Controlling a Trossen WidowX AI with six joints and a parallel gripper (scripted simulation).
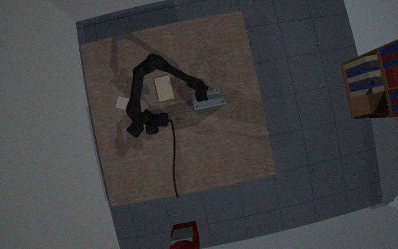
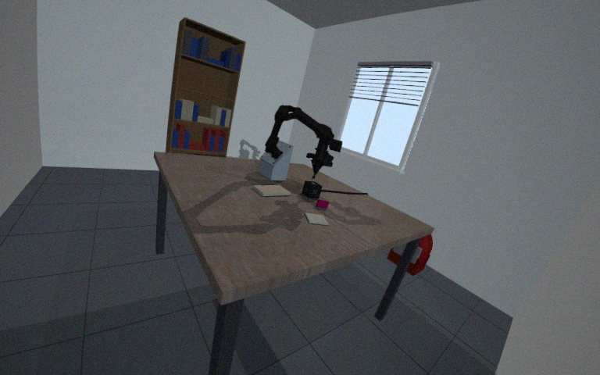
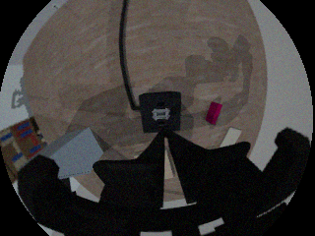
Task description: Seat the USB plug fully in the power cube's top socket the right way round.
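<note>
Now: the pale USB plug 20 mm below my gripper tip. Also, from my gripper tip: magenta block 160 mm ahead, 120 mm below, 40 mm to the right; then pale book 230 mm to the right, 130 mm below, 60 mm behind.
</note>
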